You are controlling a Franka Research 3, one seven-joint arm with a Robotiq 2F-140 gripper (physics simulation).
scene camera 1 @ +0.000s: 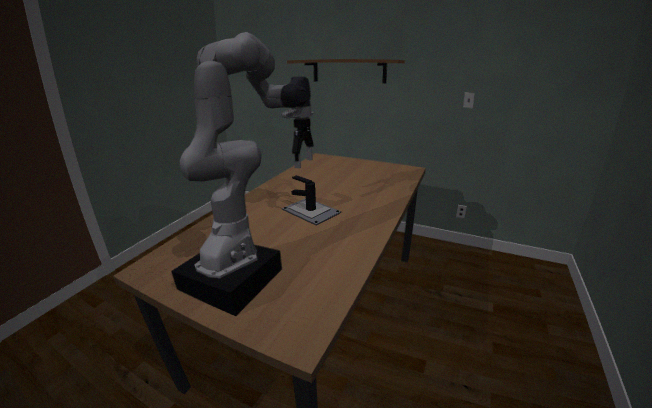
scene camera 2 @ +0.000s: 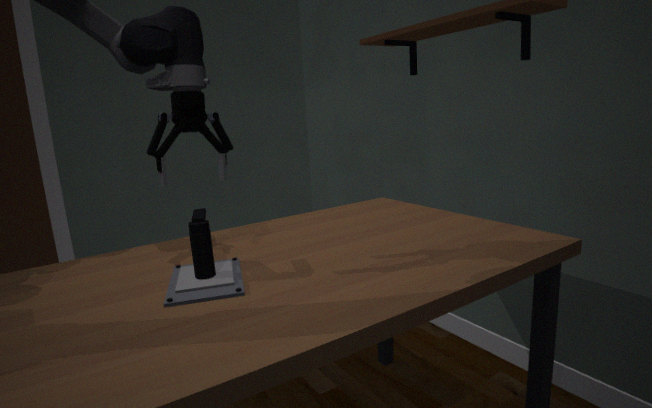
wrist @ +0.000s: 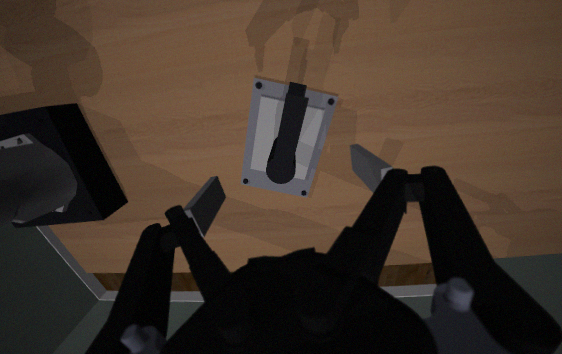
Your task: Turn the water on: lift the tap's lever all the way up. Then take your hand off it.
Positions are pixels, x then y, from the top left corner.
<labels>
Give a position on a grey base plate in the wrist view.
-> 250, 177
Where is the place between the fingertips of the gripper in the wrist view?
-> At 284, 172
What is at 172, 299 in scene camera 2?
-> A grey base plate.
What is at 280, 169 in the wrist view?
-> A black tap lever.
</labels>
